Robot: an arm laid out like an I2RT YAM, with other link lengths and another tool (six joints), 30 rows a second.
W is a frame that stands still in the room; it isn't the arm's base.
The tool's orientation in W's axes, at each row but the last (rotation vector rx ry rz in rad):
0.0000, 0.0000, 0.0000
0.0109, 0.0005, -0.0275
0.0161, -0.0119, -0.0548
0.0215, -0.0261, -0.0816
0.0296, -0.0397, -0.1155
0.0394, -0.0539, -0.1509
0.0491, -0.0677, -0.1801
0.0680, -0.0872, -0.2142
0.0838, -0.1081, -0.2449
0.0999, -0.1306, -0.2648
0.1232, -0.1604, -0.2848
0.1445, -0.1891, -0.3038
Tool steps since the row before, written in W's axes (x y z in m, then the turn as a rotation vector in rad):
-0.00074, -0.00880, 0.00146, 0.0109, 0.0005, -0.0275
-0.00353, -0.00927, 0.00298, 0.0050, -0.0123, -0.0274
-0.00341, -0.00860, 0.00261, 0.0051, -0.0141, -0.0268
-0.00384, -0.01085, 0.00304, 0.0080, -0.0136, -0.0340
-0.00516, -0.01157, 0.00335, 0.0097, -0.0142, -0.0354
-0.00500, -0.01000, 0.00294, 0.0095, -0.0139, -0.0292
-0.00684, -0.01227, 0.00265, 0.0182, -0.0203, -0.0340
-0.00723, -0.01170, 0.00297, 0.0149, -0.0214, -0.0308
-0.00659, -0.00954, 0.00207, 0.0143, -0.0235, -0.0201
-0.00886, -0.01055, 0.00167, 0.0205, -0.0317, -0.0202
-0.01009, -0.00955, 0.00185, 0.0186, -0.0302, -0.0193
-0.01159, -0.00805, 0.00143, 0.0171, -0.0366, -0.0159
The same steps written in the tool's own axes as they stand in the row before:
-0.00074, -0.00880, 0.00146, 0.0109, 0.0005, -0.0275
-0.00328, -0.00933, 0.00308, 0.0054, -0.0125, -0.0273
-0.00290, -0.00873, 0.00279, 0.0056, -0.0142, -0.0266
-0.00286, -0.01105, 0.00336, 0.0082, -0.0137, -0.0339
-0.00366, -0.01197, 0.00387, 0.0099, -0.0141, -0.0354
-0.00327, -0.01050, 0.00357, 0.0100, -0.0136, -0.0292
-0.00433, -0.01312, 0.00365, 0.0194, -0.0186, -0.0343
-0.00429, -0.01269, 0.00431, 0.0167, -0.0201, -0.0308
-0.00381, -0.01059, 0.00348, 0.0176, -0.0213, -0.0200
-0.00547, -0.01219, 0.00376, 0.0257, -0.0276, -0.0203
-0.00654, -0.01155, 0.00451, 0.0236, -0.0265, -0.0192
-0.00813, -0.01064, 0.00469, 0.0248, -0.0324, -0.0149

